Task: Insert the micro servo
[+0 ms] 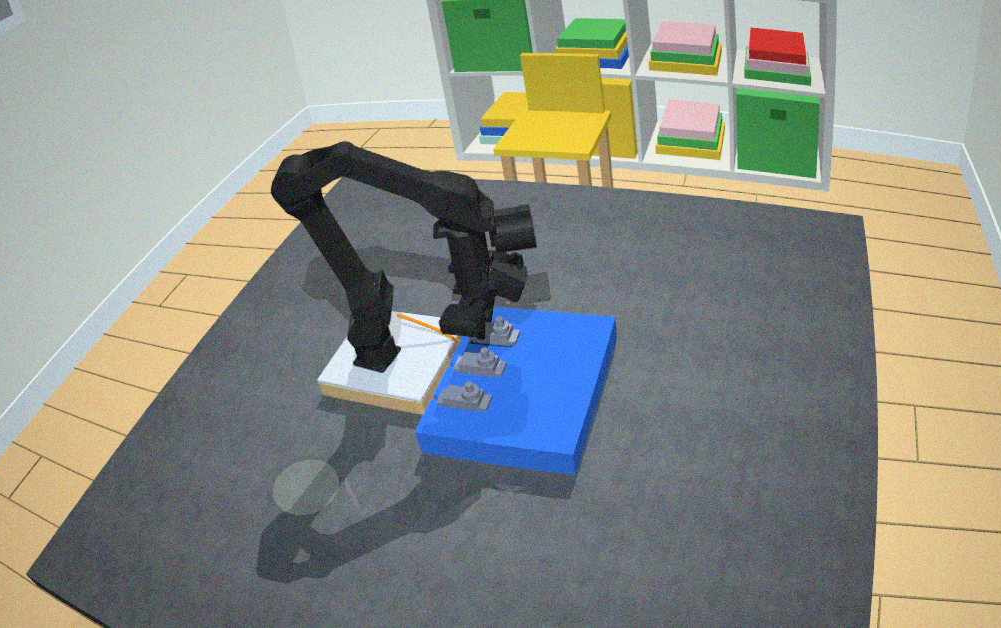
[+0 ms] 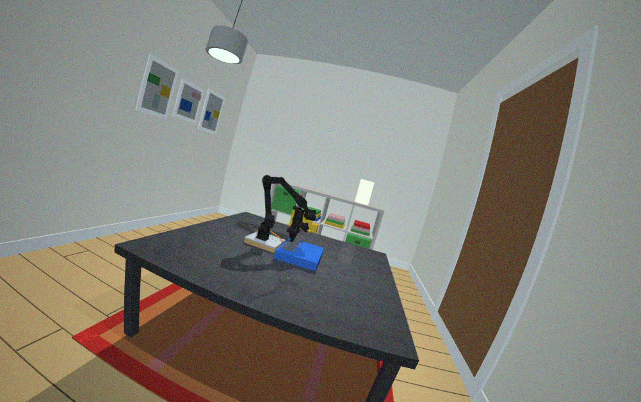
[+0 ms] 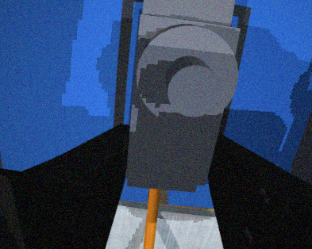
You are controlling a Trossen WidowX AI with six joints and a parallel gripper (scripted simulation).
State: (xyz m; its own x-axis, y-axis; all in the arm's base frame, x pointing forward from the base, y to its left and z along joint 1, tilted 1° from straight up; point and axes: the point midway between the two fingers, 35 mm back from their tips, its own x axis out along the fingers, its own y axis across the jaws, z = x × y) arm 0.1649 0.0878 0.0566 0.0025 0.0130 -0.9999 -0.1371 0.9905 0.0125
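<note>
The blue deck lies 130 mm ahead of my gripper tip, 60 mm to the right of it and 30 mm below it.
</note>
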